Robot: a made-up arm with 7 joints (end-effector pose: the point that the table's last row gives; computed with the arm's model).
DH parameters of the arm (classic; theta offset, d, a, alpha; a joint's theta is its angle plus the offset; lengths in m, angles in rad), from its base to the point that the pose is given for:
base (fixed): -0.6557 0 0.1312 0
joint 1: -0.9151 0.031 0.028 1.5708
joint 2: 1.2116 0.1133 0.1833 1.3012
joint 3: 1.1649 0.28 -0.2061 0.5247
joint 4: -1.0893 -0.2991 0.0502 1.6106
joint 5: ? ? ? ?
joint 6: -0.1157 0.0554 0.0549 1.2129
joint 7: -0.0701 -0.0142 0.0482 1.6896
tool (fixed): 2.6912 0.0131 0 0
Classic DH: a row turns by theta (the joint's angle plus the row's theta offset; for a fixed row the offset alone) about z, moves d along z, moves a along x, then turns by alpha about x.
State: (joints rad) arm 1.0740 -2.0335 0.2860 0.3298 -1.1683 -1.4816 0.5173
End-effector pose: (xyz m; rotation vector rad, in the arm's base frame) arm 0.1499 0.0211 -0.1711 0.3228 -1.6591 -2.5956
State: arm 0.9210 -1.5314 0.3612 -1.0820 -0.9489 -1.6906 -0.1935
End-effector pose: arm 0.1014 -0.0115 -0.1812 0.9609 -0.3199 -1.1593
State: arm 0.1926 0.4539 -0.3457 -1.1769 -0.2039 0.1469 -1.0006
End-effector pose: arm 0.0107 -0.1664 -0.0019 1.2792 -1.4311 -1.2129
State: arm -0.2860 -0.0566 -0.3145 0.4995 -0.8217 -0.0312 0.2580
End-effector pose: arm -0.0049 -0.1529 -0.0077 -1.6799 1.2363 0.4327
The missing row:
joint 5: 0.152 -0.0324 -0.1514 -1.3065
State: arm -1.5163 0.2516 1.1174 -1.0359 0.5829 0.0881 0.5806
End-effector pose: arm -0.0339 -0.1773 0.1987 -0.1699 0.6713 -0.9420
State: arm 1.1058 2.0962 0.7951 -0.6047 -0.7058 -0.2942 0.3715
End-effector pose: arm -0.0025 0.0866 0.1209 -2.5195 0.2068 -1.6436
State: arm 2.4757 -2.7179 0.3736 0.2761 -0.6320 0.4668 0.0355
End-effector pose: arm 0.0437 -0.1602 -0.0167 -0.1053 0.9335 2.7562
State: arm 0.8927 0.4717 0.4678 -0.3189 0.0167 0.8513 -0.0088
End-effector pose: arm 0.2077 -0.1769 0.0594 -1.9453 -0.4957 0.6102
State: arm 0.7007 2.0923 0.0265 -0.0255 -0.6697 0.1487 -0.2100
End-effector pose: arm 0.0912 -0.1001 0.1217 1.8558 -0.4125 1.3048
